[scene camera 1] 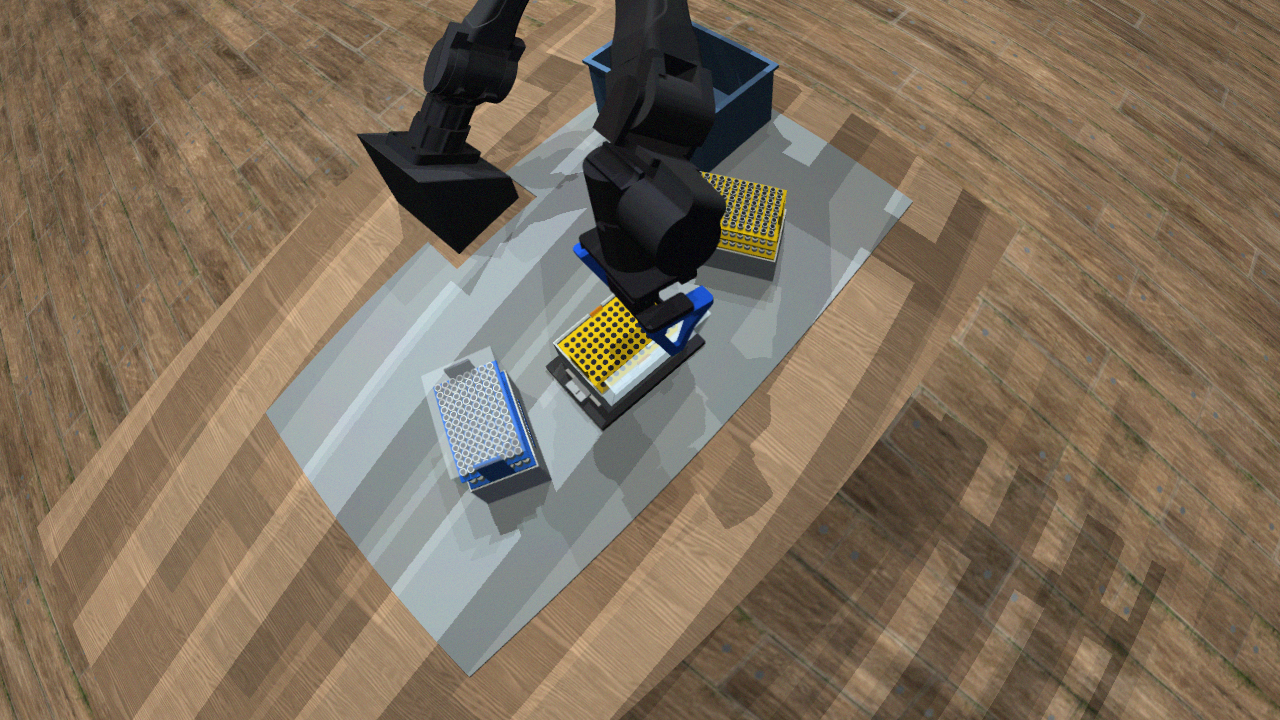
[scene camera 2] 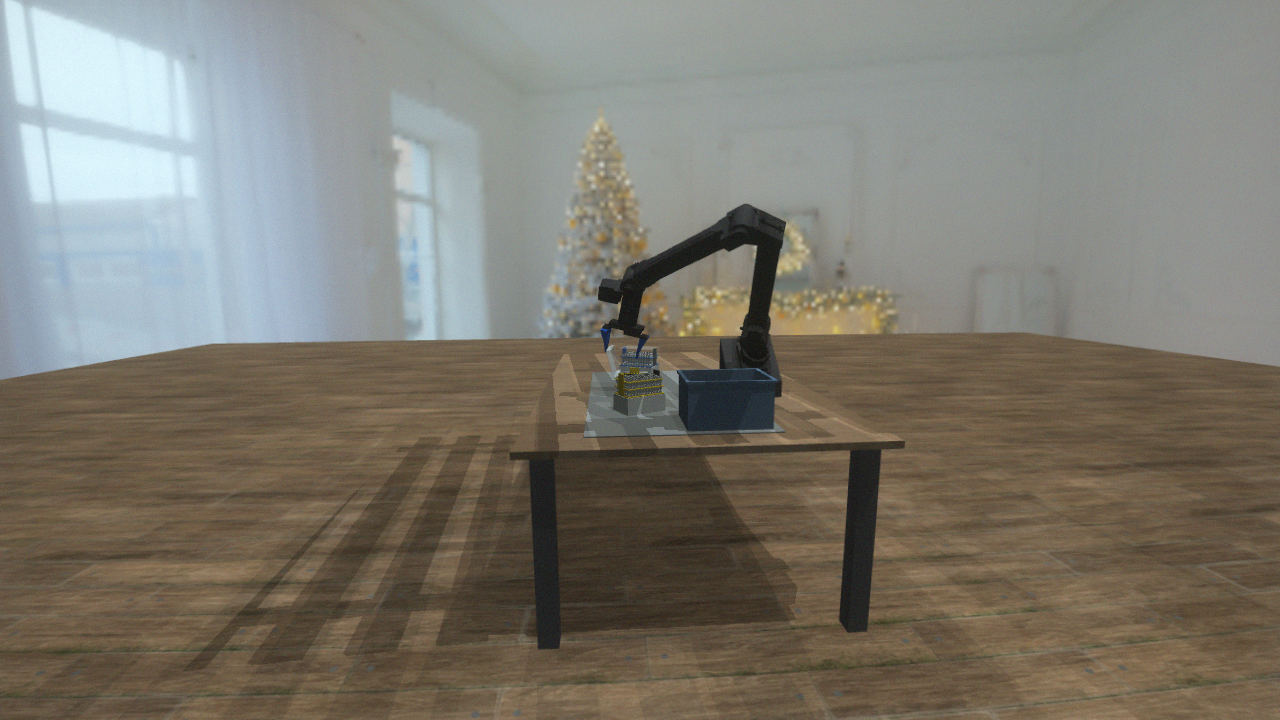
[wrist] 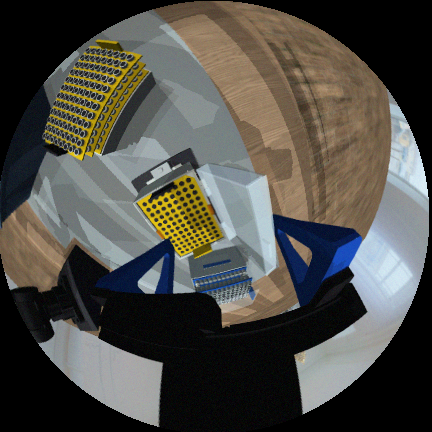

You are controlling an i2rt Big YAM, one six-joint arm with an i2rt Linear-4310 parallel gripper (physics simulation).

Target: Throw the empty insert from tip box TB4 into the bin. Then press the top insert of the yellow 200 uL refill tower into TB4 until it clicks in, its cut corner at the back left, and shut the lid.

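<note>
Tip box TB4, a pale box, stands mid-mat in a dark holder (scene camera 1: pixel 657 382) (wrist: pixel 189 156). Its yellow insert (scene camera 1: pixel 601 347) (wrist: pixel 182 215) has open, empty holes. The clear lid (scene camera 1: pixel 637 368) (wrist: pixel 245 205) stands open along one long side. My gripper (scene camera 1: pixel 646 322) (scene camera 2: pixel 622 349) (wrist: pixel 219 232) is open and empty above the box's end; the arm partly hides the box in scene camera 1. The yellow refill tower (scene camera 1: pixel 751 210) (scene camera 2: pixel 639 385) (wrist: pixel 90 100) stands apart on a grey base, with tip-filled stacked inserts. The blue bin (scene camera 1: pixel 747 116) (scene camera 2: pixel 726 402) (wrist: pixel 20 165) is beyond it.
A blue tower (scene camera 1: pixel 478 420) (wrist: pixel 222 290) with white-topped tips stands on the other side of the box from the yellow tower. The black arm base (scene camera 1: pixel 447 192) (scene camera 2: pixel 751 358) (wrist: pixel 77 287) stands beside the grey mat (scene camera 1: pixel 528 582).
</note>
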